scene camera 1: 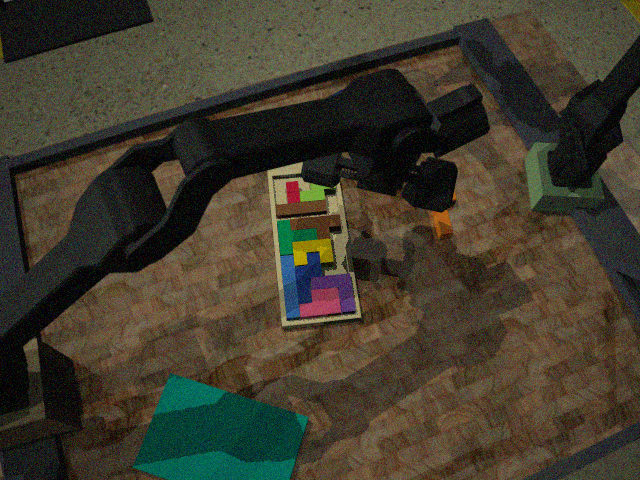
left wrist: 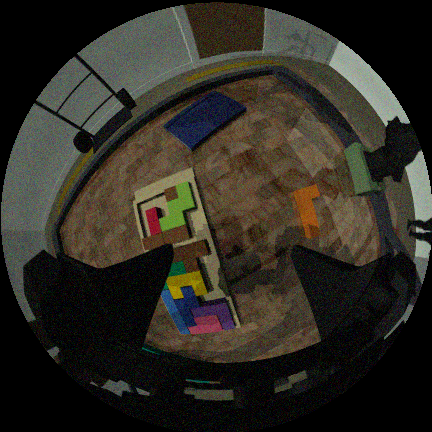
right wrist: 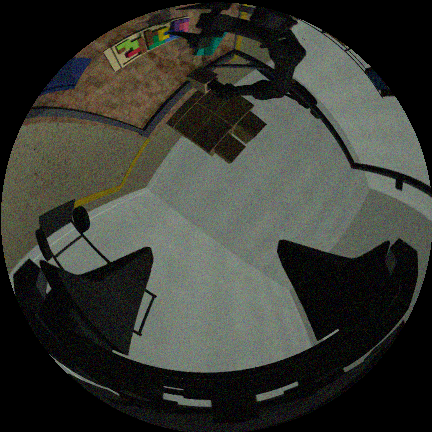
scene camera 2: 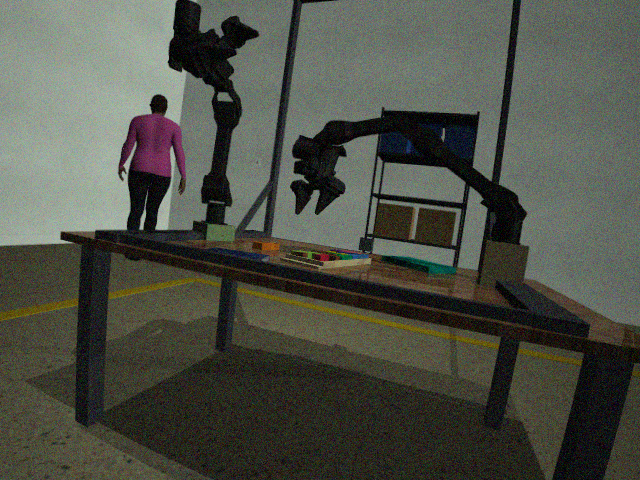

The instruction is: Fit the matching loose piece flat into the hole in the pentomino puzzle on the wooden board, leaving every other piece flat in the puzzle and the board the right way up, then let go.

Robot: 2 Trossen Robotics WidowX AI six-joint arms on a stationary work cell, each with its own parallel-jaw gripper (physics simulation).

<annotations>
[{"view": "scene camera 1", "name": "left gripper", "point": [371, 185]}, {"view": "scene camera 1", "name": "teal slab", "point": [194, 424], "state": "on the table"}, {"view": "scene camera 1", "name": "wooden puzzle board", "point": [277, 178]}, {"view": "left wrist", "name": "left gripper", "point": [235, 251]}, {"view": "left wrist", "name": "orange L-shaped piece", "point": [303, 196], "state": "on the table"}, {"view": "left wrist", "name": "wooden puzzle board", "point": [151, 195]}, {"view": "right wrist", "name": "right gripper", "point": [215, 251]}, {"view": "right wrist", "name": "wooden puzzle board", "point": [116, 60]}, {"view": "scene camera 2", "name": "left gripper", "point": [306, 214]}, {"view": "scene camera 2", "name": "right gripper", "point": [247, 42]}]
</annotations>
